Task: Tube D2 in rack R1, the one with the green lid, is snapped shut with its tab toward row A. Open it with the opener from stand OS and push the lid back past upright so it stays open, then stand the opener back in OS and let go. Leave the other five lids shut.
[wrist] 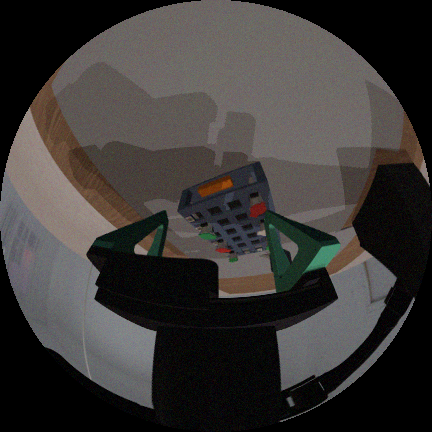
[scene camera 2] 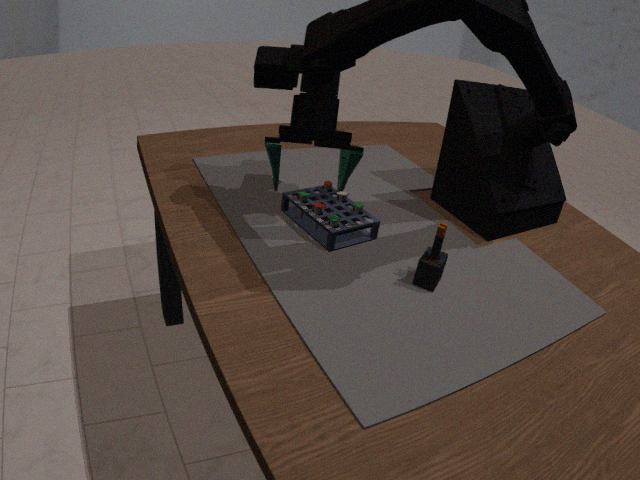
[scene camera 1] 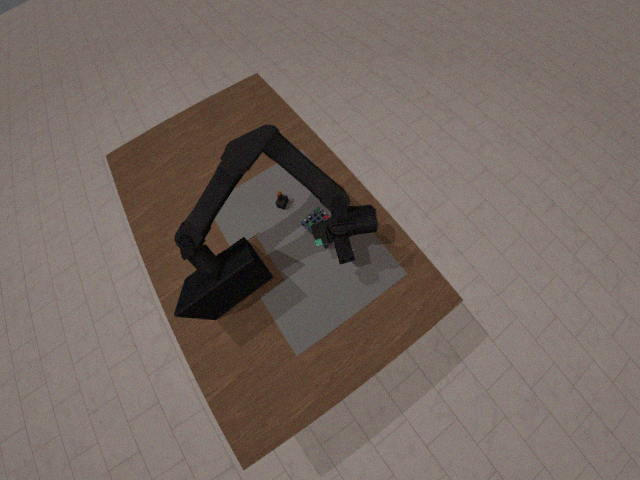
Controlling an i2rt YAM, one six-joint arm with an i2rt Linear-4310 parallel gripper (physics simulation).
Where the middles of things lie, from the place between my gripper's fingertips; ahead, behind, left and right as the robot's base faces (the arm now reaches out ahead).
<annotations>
My gripper is now 21 cm to the right of the black cube holder [scene camera 2: 428, 274], 10 cm past it and 1 cm above it.
</annotations>
